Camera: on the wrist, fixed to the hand. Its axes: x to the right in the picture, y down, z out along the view.
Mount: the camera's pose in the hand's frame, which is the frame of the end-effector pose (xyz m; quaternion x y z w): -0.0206 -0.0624 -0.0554 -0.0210 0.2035 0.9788 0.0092
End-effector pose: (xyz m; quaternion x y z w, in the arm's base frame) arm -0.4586 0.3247 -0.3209 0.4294 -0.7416 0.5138 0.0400
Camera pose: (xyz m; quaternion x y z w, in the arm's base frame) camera -0.4245 0.3747 -0.2598 0.8274 0.4298 -0.1157 0.3426
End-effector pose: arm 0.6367 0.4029 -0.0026 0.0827 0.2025 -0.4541 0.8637
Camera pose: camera 0.5600 0.4007 -0.0414 0.2732 0.1062 0.8623 0.4129
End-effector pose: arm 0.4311 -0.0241 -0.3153 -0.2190 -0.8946 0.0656 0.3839
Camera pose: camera 0.4620 -0.0919 -0.2724 -0.8991 0.2829 0.3130 0.1168
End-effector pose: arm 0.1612 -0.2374 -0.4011 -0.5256 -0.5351 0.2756 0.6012
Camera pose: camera 0.1928 -0.2929 -0.3436 0.5973 -0.6261 -0.4728 0.1664
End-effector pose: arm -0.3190 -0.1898 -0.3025 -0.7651 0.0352 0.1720 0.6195
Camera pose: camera -0.3095 -0.2319 -0.2282 0.0206 -0.8717 -0.4530 0.1859
